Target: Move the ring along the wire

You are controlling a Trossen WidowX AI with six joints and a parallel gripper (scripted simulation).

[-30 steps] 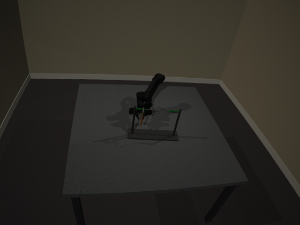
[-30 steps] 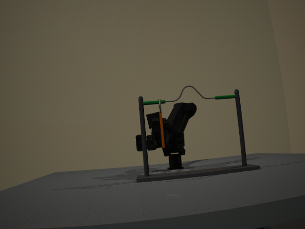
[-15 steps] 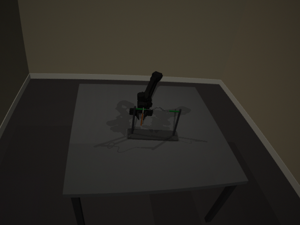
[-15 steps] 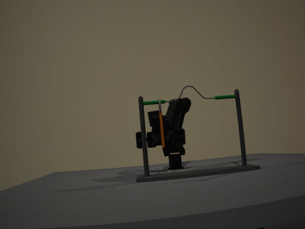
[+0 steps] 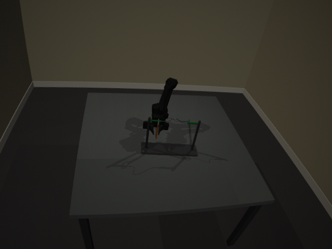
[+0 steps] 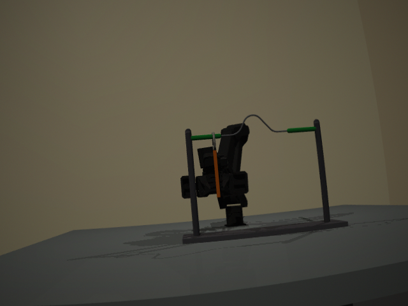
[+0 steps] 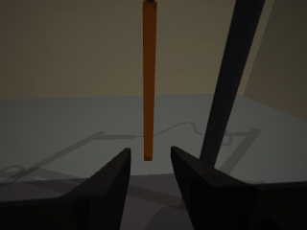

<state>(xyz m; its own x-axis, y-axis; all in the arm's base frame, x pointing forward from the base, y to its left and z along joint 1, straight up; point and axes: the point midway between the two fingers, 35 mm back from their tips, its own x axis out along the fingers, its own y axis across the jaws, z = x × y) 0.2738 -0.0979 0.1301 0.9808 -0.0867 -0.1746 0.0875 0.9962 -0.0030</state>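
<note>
Right now the ring with orange handle is 20 mm ahead of my gripper tip and 80 mm above it.
</note>
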